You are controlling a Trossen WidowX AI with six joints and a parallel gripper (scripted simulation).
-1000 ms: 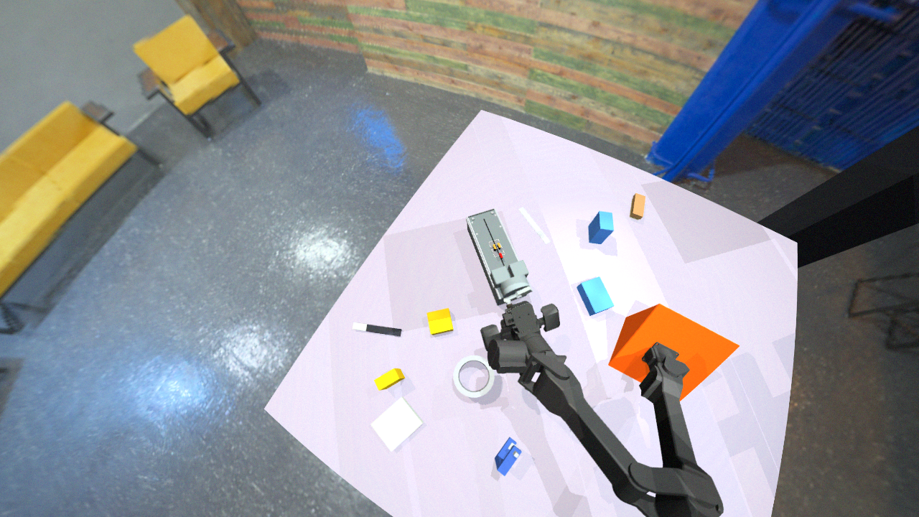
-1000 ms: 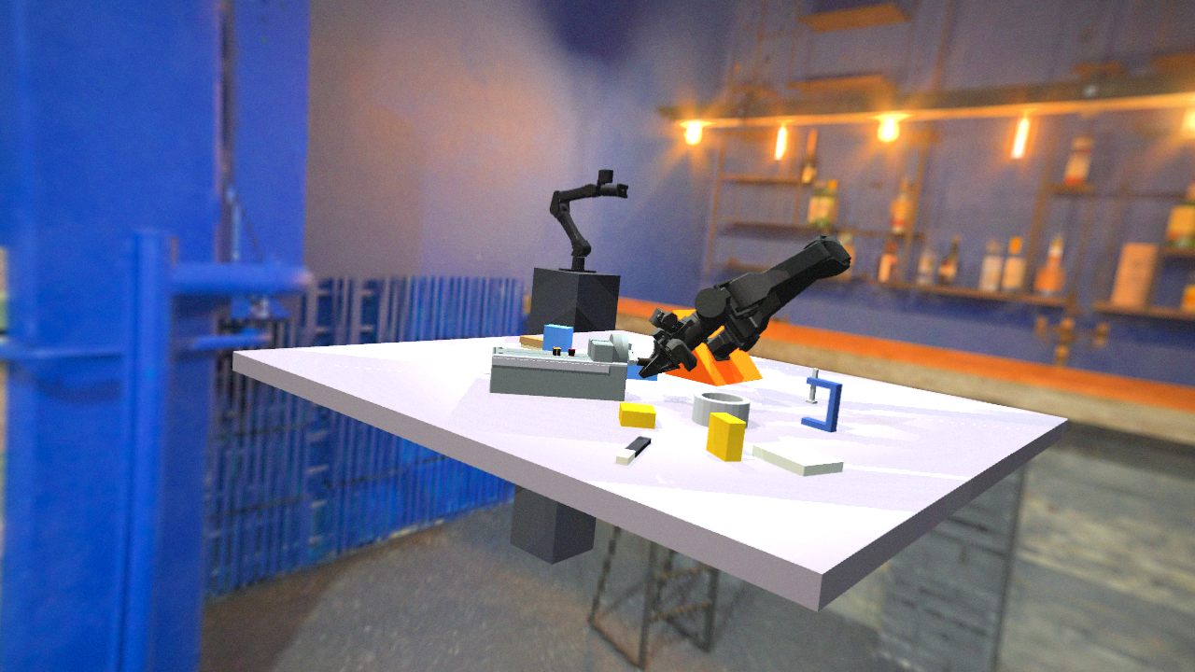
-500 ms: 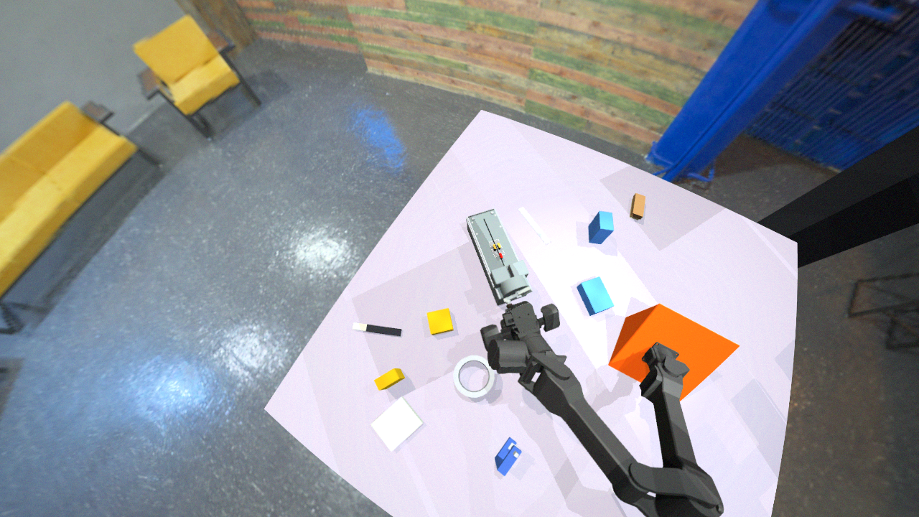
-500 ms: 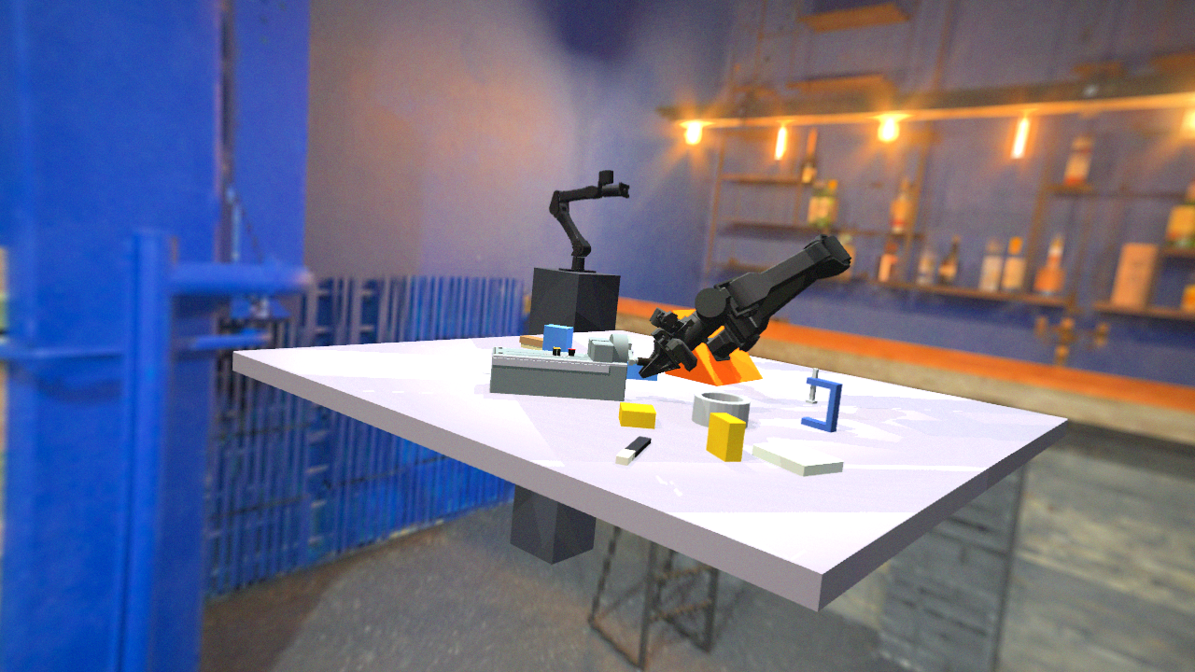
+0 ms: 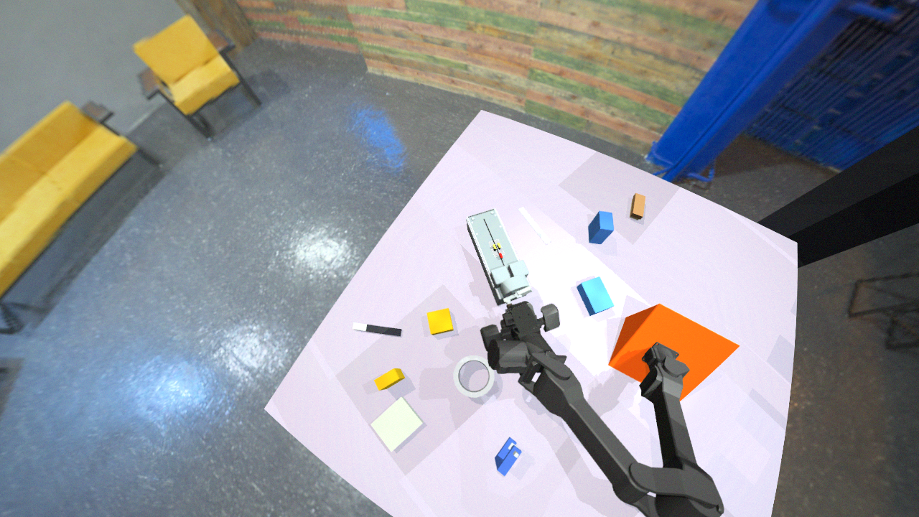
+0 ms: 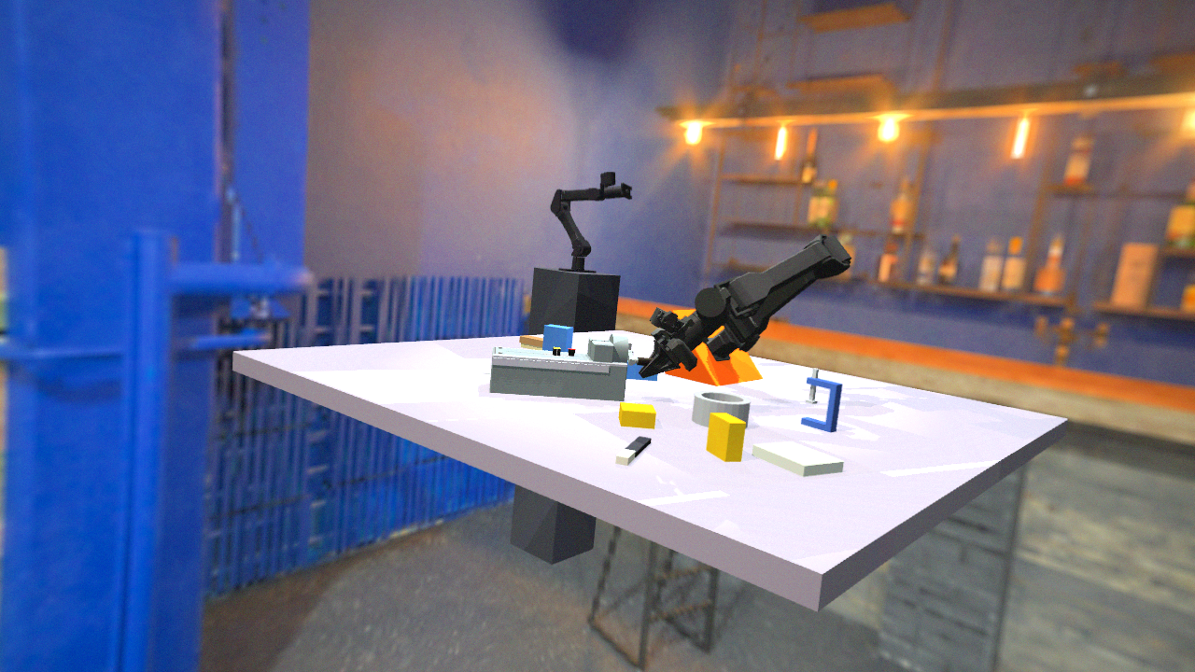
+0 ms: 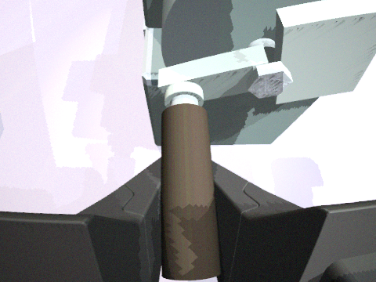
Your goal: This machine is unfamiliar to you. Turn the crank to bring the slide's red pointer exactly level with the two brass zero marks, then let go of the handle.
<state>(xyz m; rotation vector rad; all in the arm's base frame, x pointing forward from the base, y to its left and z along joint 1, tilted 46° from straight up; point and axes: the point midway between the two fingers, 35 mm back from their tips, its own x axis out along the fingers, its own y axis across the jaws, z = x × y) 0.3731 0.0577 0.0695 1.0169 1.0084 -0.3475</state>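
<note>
My gripper tip is now 1 cm past the brown crank handle, 1 cm to the right of it and 3 cm below it. Round my gripper tip: metal strip (5 cm ahead, 30 cm to the right, 5 cm below); blue clamp (16 cm behind, 31 cm to the left); red pointer (9 cm ahead, 11 cm to the right, 3 cm above).
</note>
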